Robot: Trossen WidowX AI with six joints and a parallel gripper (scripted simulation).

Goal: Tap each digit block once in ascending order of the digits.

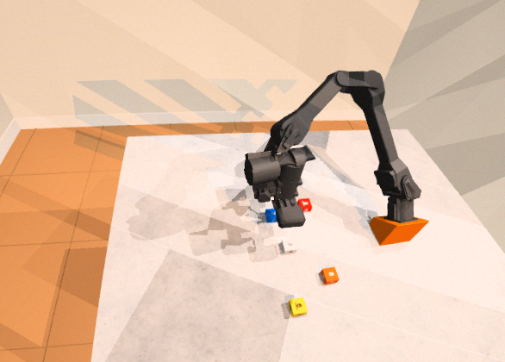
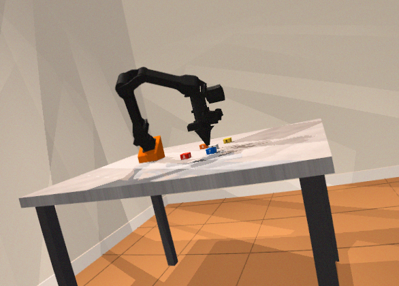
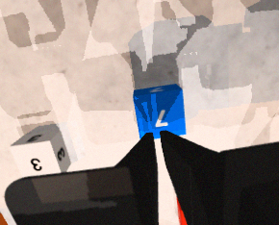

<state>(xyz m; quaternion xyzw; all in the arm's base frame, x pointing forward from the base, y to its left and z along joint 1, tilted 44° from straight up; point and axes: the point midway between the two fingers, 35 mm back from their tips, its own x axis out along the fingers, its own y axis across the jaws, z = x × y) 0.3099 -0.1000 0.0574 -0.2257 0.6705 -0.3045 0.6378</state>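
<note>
My gripper tip is 20 mm above the blue block, 10 mm to the left of it and 10 mm short of it. The rest, counted from my gripper tip: white block (90 mm to the left, 20 mm below, 10 mm behind); orange block (190 mm to the left, 80 mm behind, 20 mm below); red block (90 mm behind, 20 mm to the right, 20 mm below).
</note>
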